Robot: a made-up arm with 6 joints. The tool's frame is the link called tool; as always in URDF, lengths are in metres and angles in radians. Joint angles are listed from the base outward.
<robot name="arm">
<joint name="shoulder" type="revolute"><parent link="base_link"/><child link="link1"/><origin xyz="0 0 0.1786"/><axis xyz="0 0 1"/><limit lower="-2.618" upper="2.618"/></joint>
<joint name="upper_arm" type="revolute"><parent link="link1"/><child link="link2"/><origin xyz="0 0 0"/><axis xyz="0.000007 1 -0.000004"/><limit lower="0" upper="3.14"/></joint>
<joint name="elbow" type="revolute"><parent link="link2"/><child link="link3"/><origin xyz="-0.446 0 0.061"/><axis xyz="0.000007 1 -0.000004"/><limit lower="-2.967" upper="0"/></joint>
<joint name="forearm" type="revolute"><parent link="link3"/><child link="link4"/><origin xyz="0.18 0 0.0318"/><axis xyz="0.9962 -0.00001 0.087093"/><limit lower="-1.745" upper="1.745"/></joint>
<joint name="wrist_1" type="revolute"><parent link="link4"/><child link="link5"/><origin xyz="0 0 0"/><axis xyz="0.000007 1 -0.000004"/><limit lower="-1.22" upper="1.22"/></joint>
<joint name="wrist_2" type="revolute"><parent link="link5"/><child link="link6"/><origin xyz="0.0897 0 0.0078"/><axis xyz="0.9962 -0.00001 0.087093"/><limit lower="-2.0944" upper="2.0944"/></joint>
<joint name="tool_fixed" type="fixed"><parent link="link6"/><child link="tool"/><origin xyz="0 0 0" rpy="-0.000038 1.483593 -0.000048"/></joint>
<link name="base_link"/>
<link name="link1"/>
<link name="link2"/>
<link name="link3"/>
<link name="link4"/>
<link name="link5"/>
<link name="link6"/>
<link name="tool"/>
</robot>
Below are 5 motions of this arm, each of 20 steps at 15 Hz.
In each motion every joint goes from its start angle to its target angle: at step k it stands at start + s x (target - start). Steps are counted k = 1, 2, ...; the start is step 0. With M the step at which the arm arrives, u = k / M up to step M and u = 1 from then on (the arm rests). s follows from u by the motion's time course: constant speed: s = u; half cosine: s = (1 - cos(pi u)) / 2; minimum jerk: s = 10 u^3 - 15 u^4 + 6 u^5.
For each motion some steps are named. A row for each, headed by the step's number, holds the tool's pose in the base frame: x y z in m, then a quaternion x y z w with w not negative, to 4 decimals.
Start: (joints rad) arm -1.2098 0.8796 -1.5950 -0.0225 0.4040 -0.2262
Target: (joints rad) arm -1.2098 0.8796 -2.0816 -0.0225 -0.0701 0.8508
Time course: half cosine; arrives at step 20
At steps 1, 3, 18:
1: -0.0148 0.0371 0.7389 0.2598 0.4855 -0.5554 0.6232
3: -0.0166 0.0419 0.7454 0.2627 0.4616 -0.5470 0.6471
18: -0.0631 0.1674 0.8276 0.0987 0.0633 -0.2010 0.9725

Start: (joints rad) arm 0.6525 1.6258 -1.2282 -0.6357 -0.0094 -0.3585
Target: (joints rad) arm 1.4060 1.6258 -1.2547 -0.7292 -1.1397 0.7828
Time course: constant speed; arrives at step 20
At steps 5, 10, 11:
5: 0.2232 0.2732 0.5751 -0.5535 0.4778 0.1085 0.6735
10: 0.1528 0.3138 0.5967 -0.5141 0.3962 0.3442 0.6784
11: 0.1375 0.3191 0.6009 -0.5063 0.3785 0.3918 0.6686

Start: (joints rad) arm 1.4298 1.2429 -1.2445 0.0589 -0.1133 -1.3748
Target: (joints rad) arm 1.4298 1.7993 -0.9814 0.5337 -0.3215 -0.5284
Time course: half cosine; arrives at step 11
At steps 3, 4, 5, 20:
3: 0.0341 0.2266 0.6416 -0.6380 0.2133 0.1184 0.7304
4: 0.0395 0.2562 0.6188 -0.6428 0.2771 0.1641 0.6951
5: 0.0455 0.2872 0.5904 -0.6398 0.3521 0.2082 0.6506
20: 0.0687 0.3808 0.4508 -0.5272 0.6614 0.2914 0.4470

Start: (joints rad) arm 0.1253 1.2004 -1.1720 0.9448 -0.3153 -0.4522
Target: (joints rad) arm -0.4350 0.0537 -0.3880 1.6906 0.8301 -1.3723
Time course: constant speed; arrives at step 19
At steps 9, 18, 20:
9: -0.0523 0.0271 0.5713 0.0917 0.6401 0.1694 0.7437
18: -0.1751 0.1432 0.4059 -0.1173 0.5656 0.1754 0.7972
20: -0.1811 0.1569 0.3846 -0.1444 0.5485 0.1709 0.8057

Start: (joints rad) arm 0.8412 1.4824 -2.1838 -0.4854 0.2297 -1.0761
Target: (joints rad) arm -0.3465 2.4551 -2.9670 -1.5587 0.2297 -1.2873
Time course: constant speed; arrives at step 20
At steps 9, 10, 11, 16, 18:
9: 0.3987 0.1085 0.7546 -0.4187 0.2429 -0.7177 0.5006
10: 0.4242 0.0890 0.7427 -0.4178 0.2444 -0.7482 0.4537
11: 0.4481 0.0668 0.7299 -0.4169 0.2455 -0.7757 0.4052
16: 0.5356 -0.0787 0.6534 -0.4123 0.2470 -0.8651 0.1435
18: 0.5516 -0.1488 0.6176 -0.4107 0.2455 -0.8774 0.0340

